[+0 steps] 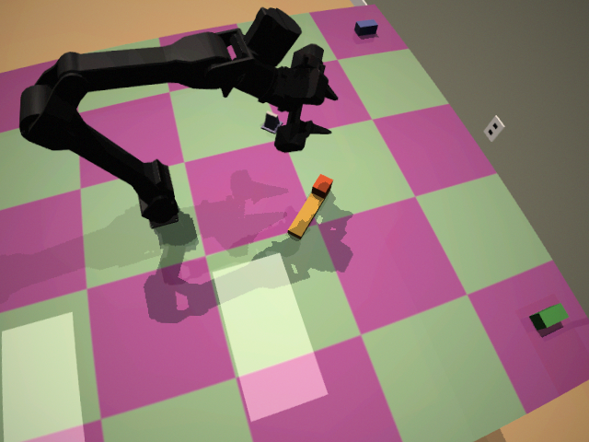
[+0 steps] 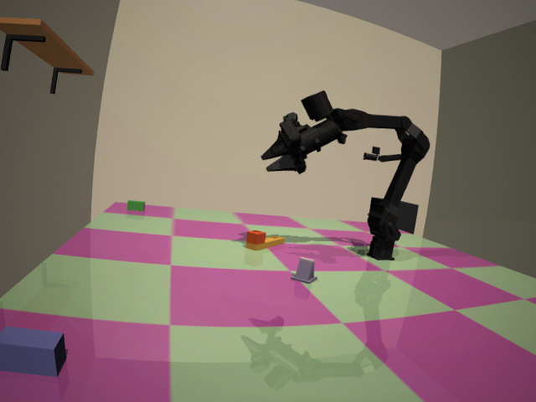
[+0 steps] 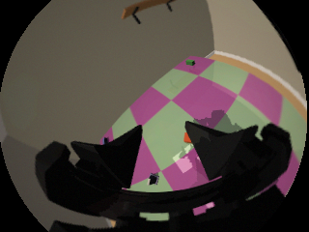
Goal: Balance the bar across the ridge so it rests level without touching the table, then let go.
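Right now the bar is 210 mm below my gripper tip, 50 mm to the right of it and 30 mm behind it. From my gripper tip the other things lie so: green block 480 mm to the right, 360 mm ahead, 210 mm below; blue block 520 mm to the left, 360 mm ahead, 210 mm below.
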